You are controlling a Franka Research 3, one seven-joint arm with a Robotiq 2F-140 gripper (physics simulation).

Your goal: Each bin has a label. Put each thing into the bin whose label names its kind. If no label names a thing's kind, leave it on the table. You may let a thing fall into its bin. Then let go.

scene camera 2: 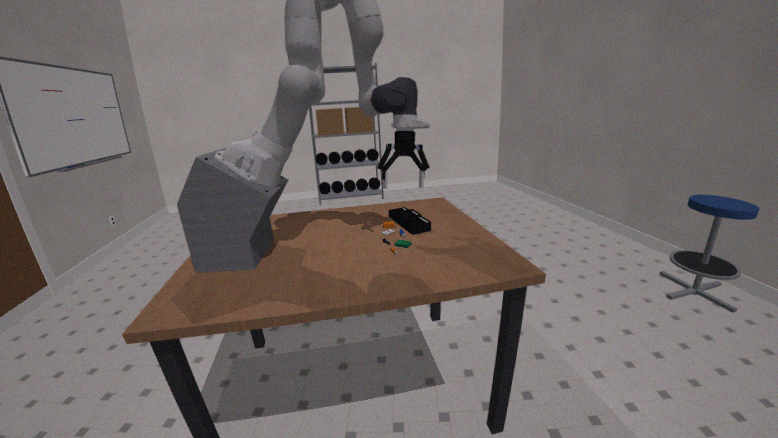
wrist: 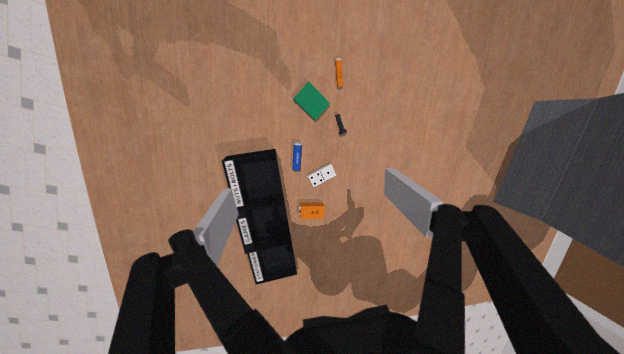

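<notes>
A black three-bin tray [scene camera 2: 422, 228] [wrist: 293, 250] has labels NUTS+BOLTS, GAMES and one partly readable as STATIONERY. In the wrist view, a white domino [wrist: 322, 175], a blue battery [wrist: 297, 157] and an orange block-shaped battery [wrist: 312, 211] lie beside the tray. A black bolt [wrist: 340, 124], a green flat block [wrist: 312, 101] and an orange cylinder [wrist: 339, 73], perhaps a battery, lie farther up. In the scene view, the green block [scene camera 2: 402, 243] and the orange block-shaped battery [scene camera 2: 388, 224] show on the table. My gripper [scene camera 2: 402, 182] [wrist: 311, 191] is open and empty, high above the table.
The wooden table [scene camera 2: 337, 282] [wrist: 400, 75] bears everything. The arm's grey base [scene camera 2: 223, 217] [wrist: 575, 160] stands at one side of it. A shelf rack [scene camera 2: 314, 157] stands behind the table and a blue stool [scene camera 2: 723, 206] stands to the right.
</notes>
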